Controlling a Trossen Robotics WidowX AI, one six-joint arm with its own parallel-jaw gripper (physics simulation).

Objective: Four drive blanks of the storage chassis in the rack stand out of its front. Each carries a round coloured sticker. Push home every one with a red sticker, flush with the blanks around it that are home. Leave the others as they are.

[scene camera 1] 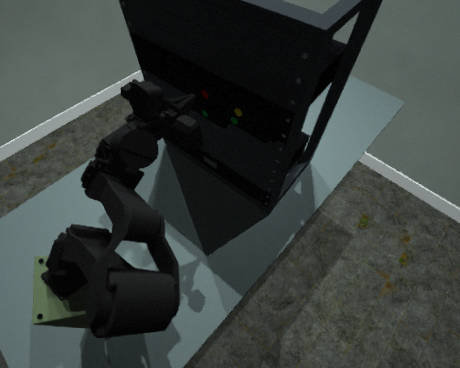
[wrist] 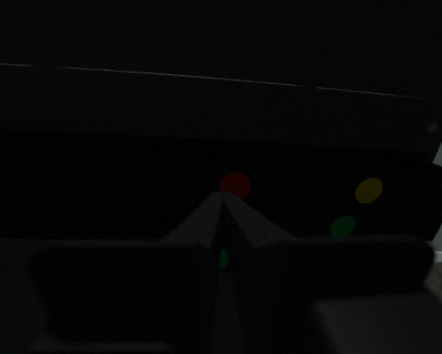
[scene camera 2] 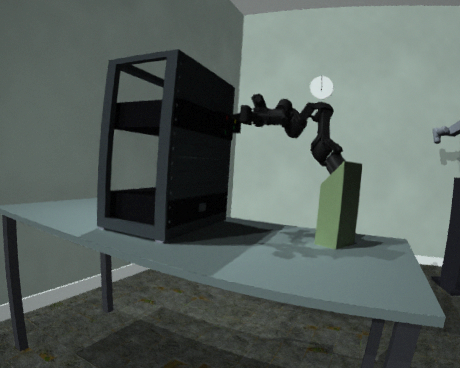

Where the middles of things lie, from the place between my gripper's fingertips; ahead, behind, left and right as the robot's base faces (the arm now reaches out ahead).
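Scene:
Black rack [scene camera 1: 285, 62]: ahead of my hand by 210 mm, left of it by 10 mm, below it by 130 mm.

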